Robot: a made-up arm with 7 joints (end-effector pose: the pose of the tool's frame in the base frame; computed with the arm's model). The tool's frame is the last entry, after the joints. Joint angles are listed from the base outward.
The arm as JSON. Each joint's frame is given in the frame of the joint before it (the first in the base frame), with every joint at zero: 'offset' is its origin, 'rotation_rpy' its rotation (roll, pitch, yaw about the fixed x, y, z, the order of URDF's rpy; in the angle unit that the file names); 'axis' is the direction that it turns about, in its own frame. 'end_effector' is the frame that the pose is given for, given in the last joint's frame.
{
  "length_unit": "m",
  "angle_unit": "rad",
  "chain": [
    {
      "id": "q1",
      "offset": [
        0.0,
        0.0,
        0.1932
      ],
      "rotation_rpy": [
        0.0,
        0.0,
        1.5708
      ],
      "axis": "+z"
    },
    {
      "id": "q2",
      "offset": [
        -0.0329,
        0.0,
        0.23
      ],
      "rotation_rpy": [
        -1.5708,
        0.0,
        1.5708
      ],
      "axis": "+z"
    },
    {
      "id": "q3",
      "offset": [
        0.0,
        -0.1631,
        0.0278
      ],
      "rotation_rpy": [
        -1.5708,
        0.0,
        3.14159
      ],
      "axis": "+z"
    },
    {
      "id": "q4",
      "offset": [
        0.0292,
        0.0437,
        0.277
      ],
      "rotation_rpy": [
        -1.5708,
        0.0,
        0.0
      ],
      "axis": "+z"
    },
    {
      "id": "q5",
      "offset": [
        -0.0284,
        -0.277,
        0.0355
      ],
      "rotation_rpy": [
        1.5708,
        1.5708,
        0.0
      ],
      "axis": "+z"
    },
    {
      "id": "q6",
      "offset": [
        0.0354,
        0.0,
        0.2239
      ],
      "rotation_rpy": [
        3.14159,
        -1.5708,
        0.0
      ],
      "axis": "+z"
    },
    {
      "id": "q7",
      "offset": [
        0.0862,
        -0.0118,
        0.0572
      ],
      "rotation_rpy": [
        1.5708,
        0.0,
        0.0
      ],
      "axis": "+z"
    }
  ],
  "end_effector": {
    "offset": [
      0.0,
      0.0,
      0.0
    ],
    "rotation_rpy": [
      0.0,
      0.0,
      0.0
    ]
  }
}
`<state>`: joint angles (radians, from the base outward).
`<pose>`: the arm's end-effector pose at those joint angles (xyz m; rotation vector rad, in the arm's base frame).
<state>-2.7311 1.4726 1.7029 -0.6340 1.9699 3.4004 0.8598</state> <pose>0.6444 0.5526 0.4016 0.3898 0.5189 -1.2170</pose>
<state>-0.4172 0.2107 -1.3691 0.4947 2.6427 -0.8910 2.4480</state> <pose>-0.0707 -0.2544 1.3968 -1.4092 1.3798 0.1686</pose>
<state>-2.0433 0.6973 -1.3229 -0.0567 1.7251 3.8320 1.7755</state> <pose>0.1256 0.4342 1.1857 -0.6046 -2.7609 -0.3135</pose>
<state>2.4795 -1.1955 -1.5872 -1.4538 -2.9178 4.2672 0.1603</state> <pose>-0.5492 -0.0430 0.4110 -1.4521 0.4854 -0.0226</pose>
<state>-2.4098 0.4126 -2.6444 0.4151 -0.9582 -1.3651 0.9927</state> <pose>0.3283 0.4412 1.1979 2.3692 -0.7648 -0.0337</pose>
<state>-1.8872 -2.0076 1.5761 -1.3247 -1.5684 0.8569 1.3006</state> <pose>-0.7280 -0.2602 0.3493 -1.2910 -1.9224 0.1268</pose>
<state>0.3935 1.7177 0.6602 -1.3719 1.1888 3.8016 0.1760</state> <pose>-0.4127 -0.4123 -0.0075 0.4741 0.0434 2.2593</pose>
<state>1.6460 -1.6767 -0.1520 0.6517 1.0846 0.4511 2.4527</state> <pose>0.0489 0.8368 -0.0802 1.8704 -1.6665 -0.7212</pose>
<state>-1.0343 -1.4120 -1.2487 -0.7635 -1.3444 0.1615 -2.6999</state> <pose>0.7298 -0.4485 0.6350 0.4050 0.3736 -2.8301</pose>
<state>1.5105 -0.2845 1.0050 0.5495 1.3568 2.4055 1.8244</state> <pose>-0.1682 0.3940 1.1389 -0.1956 1.3744 1.9842</pose>
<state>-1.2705 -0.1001 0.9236 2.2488 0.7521 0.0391 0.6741</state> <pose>0.3823 -0.1609 0.4363 -1.8098 1.3979 1.0008</pose>
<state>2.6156 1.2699 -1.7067 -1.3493 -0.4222 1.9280 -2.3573</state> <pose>0.1087 -0.5295 0.6325 1.0126 -0.8730 -0.0049</pose>
